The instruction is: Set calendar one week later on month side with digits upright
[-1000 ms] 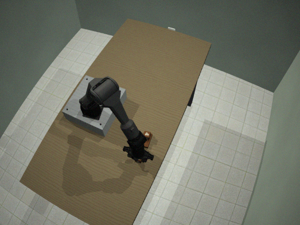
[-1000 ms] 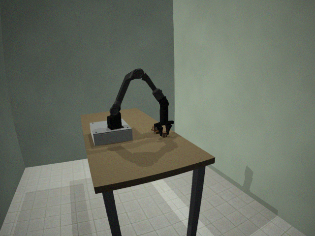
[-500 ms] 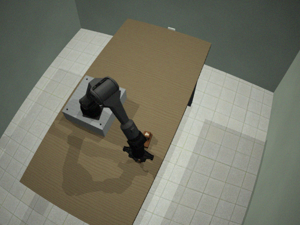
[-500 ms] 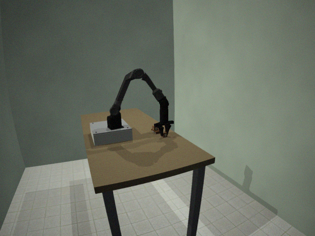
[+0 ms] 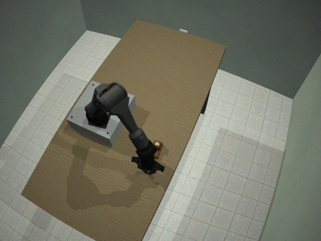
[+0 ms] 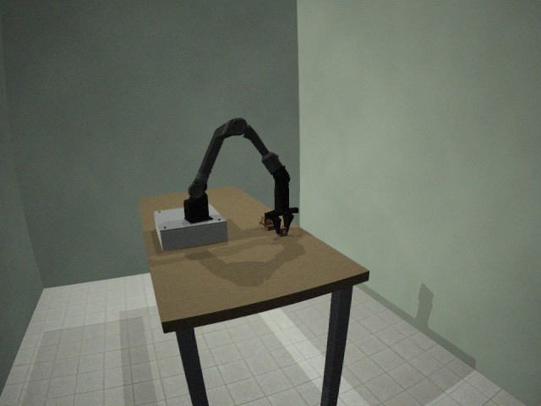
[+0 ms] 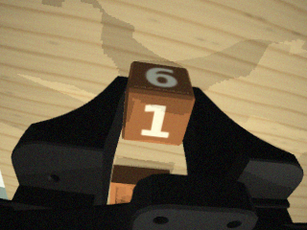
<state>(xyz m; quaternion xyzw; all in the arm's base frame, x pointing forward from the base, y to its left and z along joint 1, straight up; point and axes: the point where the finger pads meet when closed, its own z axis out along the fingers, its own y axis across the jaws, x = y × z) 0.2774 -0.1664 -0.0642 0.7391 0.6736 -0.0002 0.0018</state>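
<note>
The brown tray lies 110 mm to the left of my hand, 10 mm below it and 10 mm ahead of it. From my hand the other things lie so: cube (130 mm to the left, 10 mm ahead, 10 mm above).
</note>
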